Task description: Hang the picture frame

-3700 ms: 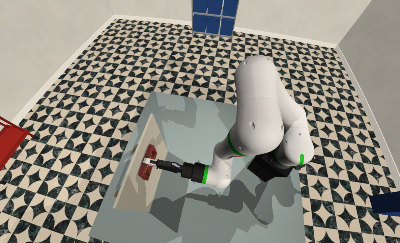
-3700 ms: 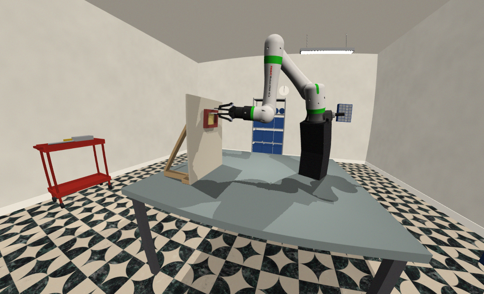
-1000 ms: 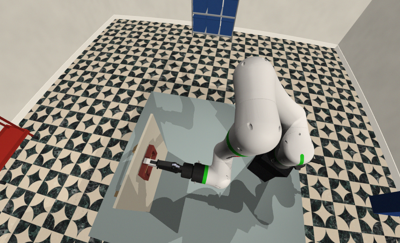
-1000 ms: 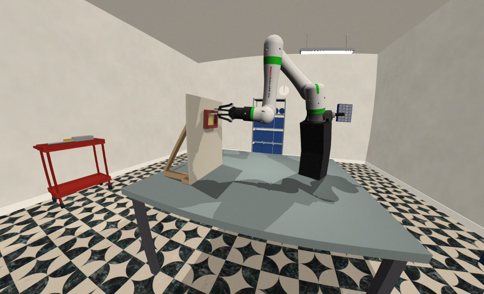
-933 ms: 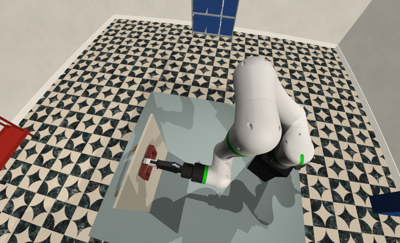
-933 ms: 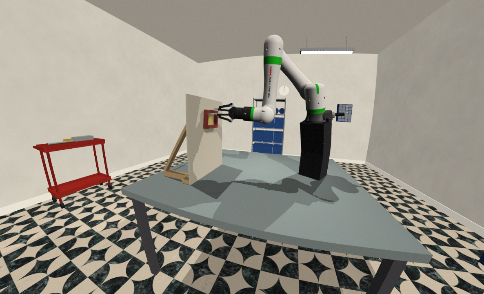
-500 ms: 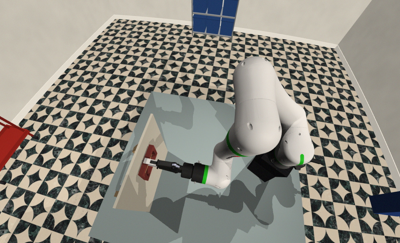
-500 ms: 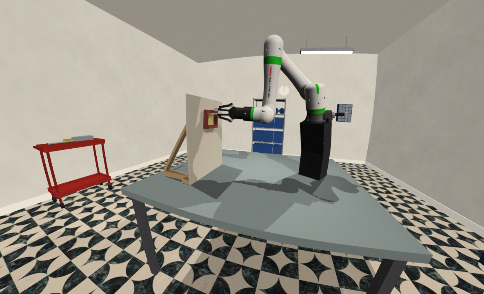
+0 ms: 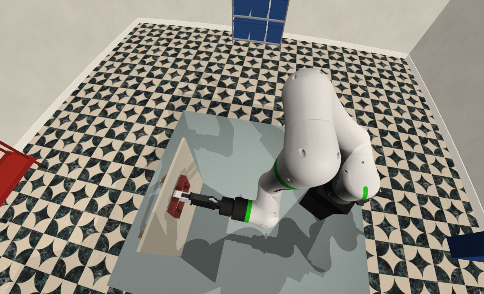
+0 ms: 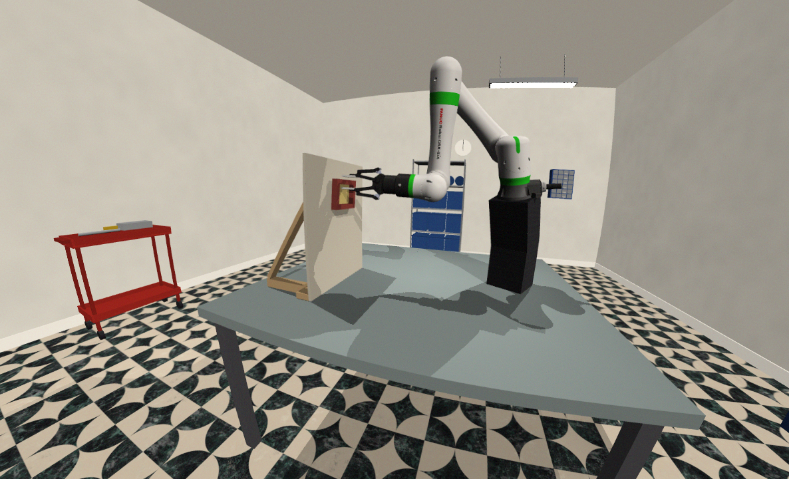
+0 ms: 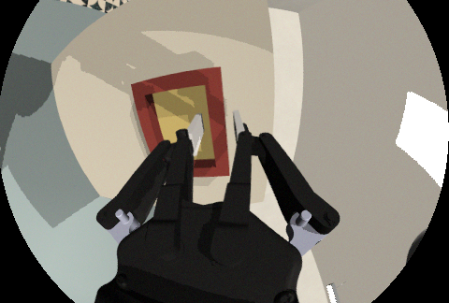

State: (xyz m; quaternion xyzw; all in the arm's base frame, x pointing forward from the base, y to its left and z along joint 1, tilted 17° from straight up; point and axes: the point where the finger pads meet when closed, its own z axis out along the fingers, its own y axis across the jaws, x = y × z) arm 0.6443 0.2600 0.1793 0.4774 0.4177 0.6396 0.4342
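My hand is 5 cm above the red picture frame and 4 cm short of it. Also, from my hand: beige board (18 cm below, 5 cm ahead, 1 cm to the left).
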